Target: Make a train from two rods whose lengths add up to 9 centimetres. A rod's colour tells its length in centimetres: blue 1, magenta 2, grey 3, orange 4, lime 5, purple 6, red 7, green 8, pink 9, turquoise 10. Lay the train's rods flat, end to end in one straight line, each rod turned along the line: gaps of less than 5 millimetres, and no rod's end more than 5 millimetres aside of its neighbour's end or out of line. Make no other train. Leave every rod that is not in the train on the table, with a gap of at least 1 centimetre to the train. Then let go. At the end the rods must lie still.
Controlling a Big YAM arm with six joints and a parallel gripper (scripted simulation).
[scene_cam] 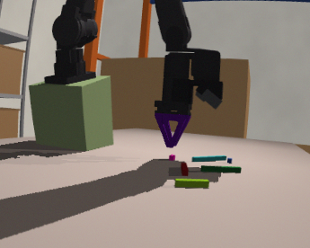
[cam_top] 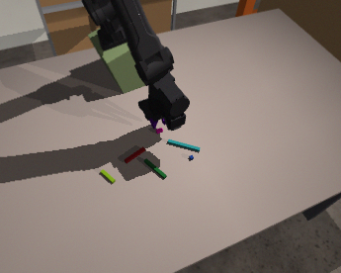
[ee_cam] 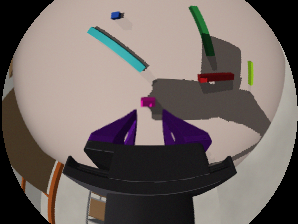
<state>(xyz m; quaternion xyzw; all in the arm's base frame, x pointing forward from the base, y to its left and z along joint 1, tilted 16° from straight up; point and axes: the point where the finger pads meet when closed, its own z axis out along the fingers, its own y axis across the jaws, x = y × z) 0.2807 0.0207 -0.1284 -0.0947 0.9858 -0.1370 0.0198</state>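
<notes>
The magenta rod is 30 mm below my hand. Round my hand: red rod: 90 mm to the right, 70 mm ahead, 30 mm below; turquoise rod: 80 mm ahead, 60 mm to the left, 30 mm below; green rod: 130 mm ahead, 50 mm to the right, 30 mm below.
</notes>
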